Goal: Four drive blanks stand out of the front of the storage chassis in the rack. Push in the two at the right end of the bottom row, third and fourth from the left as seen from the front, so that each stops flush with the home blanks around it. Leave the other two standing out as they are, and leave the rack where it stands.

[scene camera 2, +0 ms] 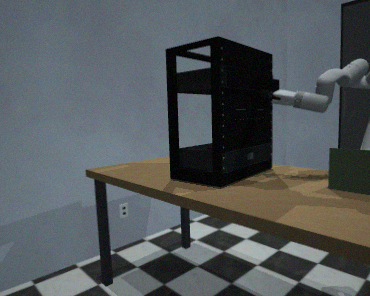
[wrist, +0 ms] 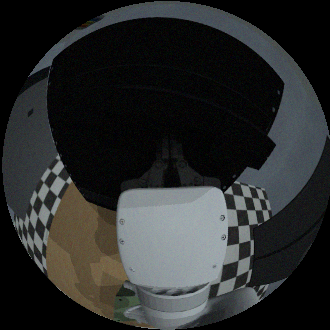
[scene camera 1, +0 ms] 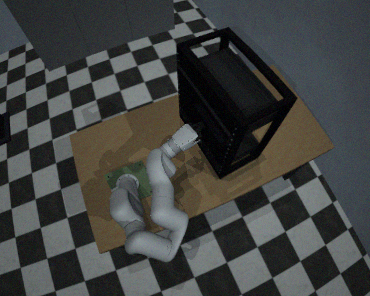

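Where they show: gripper, between the fingertips: [scene camera 2: 260, 92] [wrist: 168, 140]; arm's base, origin of its link: [scene camera 2: 369, 166] [scene camera 1: 127, 183].
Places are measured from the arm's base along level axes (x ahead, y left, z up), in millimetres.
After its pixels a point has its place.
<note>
The black rack [scene camera 1: 261, 64] @[x 753, y 61, z 524 mm] [scene camera 2: 217, 115] @[x 477, y 332, z 213 mm] [wrist: 275, 100] @[x 493, y -152, z 457 mm] stands upright on the table. A dark box-shaped unit [scene camera 1: 230, 75] @[x 657, y 138, z 414 mm] [scene camera 2: 197, 82] @[x 602, y 309, z 358 mm] sits high in it, and a dark block [scene camera 2: 275, 84] @[x 440, y -94, z 357 mm] [wrist: 262, 153] @[x 442, y -122, z 357 mm] juts from the rack's front at about that height. The storage chassis front is too dark to tell any drive blank, or how far each stands out. My gripper [scene camera 1: 200, 131] [scene camera 2: 275, 95] [wrist: 168, 140] @[x 467, y 10, z 314 mm] is shut and empty. Its fingers point at the rack's front, a little below the jutting block in the scene camera 2 view; whether the tips touch anything is hidden.
The wooden table [scene camera 1: 105, 145] @[x -60, y 341, z -92 mm] [scene camera 2: 300, 220] @[x 75, y 467, z -92 mm] [wrist: 65, 235] @[x 226, y 384, z -92 mm] carries the rack and the arm's green base plate [scene camera 1: 145, 187] @[x 83, y -45, z -45 mm] [scene camera 2: 347, 170] @[x 59, y 68, z -9 mm]. Another unit [scene camera 2: 195, 157] @[x 629, y 305, z 24 mm] sits low in the rack. A grey cabinet [scene camera 1: 100, 30] stands beyond the table. A wall is behind the rack.
</note>
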